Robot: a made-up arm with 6 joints.
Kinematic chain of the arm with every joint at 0, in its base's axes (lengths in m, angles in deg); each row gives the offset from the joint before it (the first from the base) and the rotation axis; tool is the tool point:
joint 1: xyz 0 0 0.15 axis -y
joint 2: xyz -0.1 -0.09 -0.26 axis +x
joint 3: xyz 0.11 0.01 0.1 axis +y
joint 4: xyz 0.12 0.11 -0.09 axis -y
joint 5: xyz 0.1 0.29 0 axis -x
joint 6: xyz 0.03 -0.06 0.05 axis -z
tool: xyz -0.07 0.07 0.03
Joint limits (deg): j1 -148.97..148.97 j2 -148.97..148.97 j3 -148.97..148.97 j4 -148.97..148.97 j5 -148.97..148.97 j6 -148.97..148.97
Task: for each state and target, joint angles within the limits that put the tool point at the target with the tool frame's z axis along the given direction. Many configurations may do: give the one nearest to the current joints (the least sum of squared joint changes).
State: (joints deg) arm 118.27 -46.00 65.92 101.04 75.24 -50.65
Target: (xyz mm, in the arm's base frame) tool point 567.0 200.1 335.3 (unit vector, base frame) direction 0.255 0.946 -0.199
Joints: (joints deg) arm 111.03 -54.81 69.74 92.01 42.96 -28.20
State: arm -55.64 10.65 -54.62 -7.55 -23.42 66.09
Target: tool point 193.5 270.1 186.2 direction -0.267 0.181 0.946
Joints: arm -66.03 14.98 -87.90 -3.11 12.19 39.55
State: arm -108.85 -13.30 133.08 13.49 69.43 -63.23
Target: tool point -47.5 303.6 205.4 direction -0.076 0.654 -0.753
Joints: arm -129.04 26.84 106.28 23.07 50.43 -42.51
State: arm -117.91 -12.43 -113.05 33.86 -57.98 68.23
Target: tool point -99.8 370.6 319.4 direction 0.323 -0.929 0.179
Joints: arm -121.45 -30.34 -104.64 29.53 -63.39 62.65
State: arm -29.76 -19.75 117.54 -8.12 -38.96 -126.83
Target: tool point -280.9 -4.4 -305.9 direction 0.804 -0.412 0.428
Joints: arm -15.32 -48.61 103.76 22.71 -47.87 -117.52
